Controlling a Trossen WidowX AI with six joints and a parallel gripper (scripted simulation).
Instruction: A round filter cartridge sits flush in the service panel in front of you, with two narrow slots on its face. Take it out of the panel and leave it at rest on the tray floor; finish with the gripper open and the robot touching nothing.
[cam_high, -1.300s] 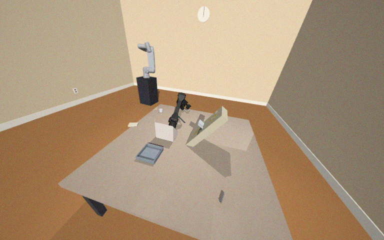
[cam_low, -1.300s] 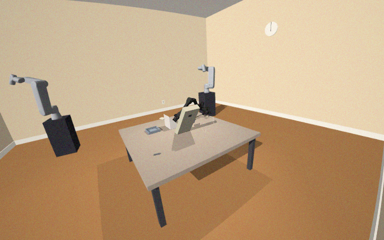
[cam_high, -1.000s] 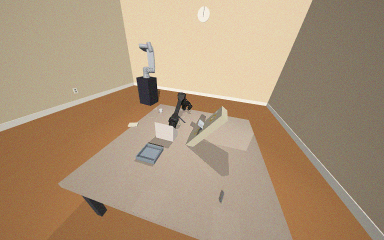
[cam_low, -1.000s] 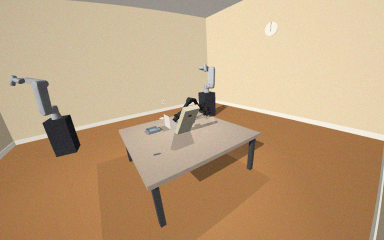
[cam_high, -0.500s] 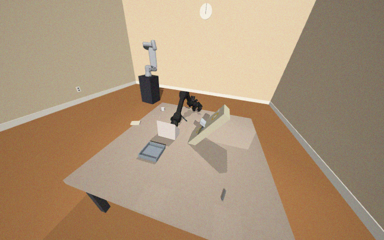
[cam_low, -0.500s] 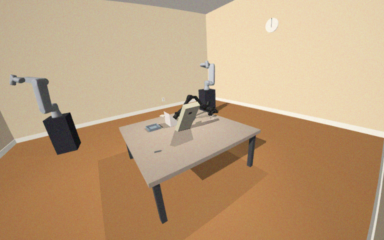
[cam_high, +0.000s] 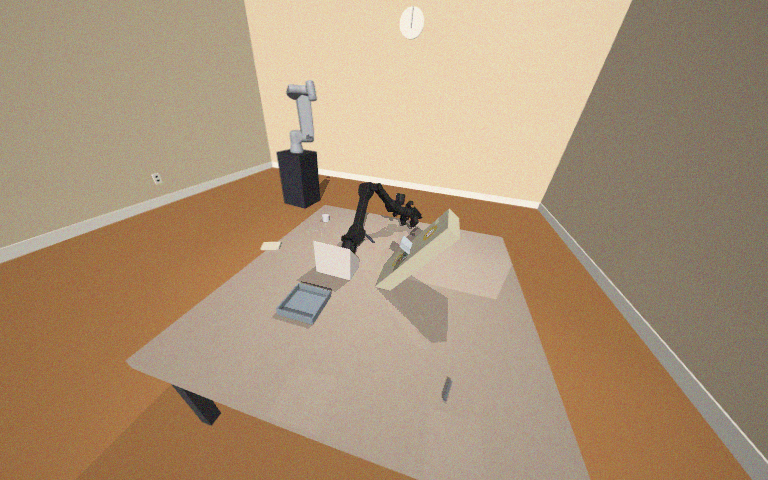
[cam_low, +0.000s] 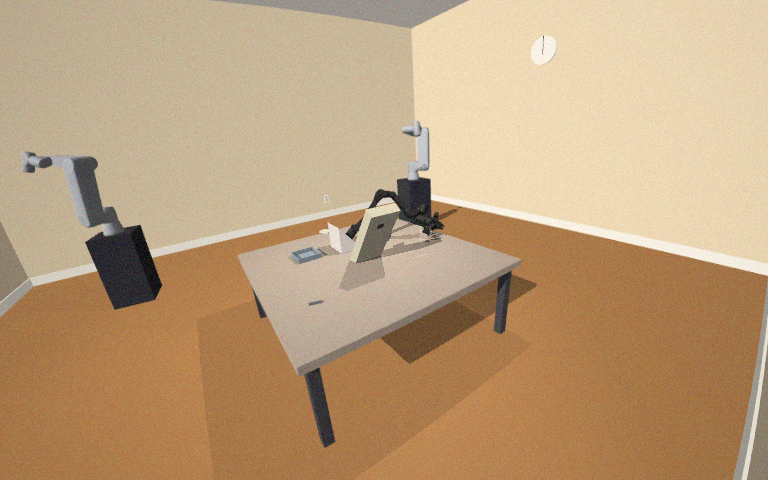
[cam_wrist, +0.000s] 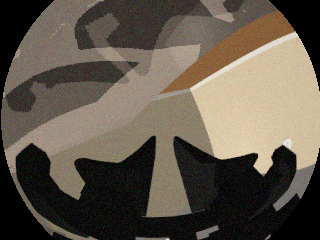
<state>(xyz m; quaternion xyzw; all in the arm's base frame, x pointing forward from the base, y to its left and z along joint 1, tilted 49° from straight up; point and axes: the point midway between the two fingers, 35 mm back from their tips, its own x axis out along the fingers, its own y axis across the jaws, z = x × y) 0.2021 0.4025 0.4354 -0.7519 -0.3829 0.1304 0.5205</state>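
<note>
Right now my gripper tip is 15 cm short of the filter cartridge, 57 cm to the left of it and 19 cm below it. From my gripper tip the other things lie so: small cream card: 67 cm behind, 65 cm to the right, 7 cm below; then blue-grey tray: 25 cm behind, 90 cm to the right, 7 cm below; then small white cylinder: 60 cm behind, 24 cm to the right, 6 cm below.
</note>
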